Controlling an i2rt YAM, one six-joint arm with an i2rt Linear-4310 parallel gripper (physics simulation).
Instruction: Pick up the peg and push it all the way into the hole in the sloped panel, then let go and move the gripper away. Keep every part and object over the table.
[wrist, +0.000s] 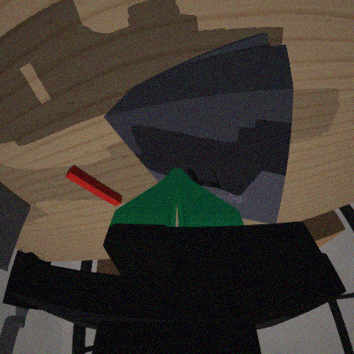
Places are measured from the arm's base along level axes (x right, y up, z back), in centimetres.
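Where they show: gripper, fingertip midpoint: (176, 174).
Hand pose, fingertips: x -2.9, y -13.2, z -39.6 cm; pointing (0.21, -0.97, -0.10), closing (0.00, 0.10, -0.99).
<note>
Each offset is from my fingertips to the centre of the thing. "*": to the spot under its first point. Level surfaces: height alone.
A red square-sided peg {dx +6.5, dy -4.7, dz +10.0 cm} (95, 186) lies on the wooden table, left of the green fingers. The dark grey block with the sloped panel {dx -1.1, dy -1.5, dz -3.7 cm} (200, 112) stands at the centre right. A small dark spot that looks like the hole {* dx +0.3, dy +0.2, dz -1.6 cm} (196, 177) shows on its shaded face, just beyond the fingertips and partly hidden by them. My gripper (176, 174) is shut, its green fingertips meeting with nothing seen between them. The fingertips overlap the near edge of the block in the view; whether they touch it I cannot tell.
The wooden table {dy -5.3 cm} (320, 165) carries broad shadows at the upper left. A dark grey object (11, 225) shows in part at the left edge. The table's near edge runs behind the black gripper body, with a pale floor and dark lines beyond it.
</note>
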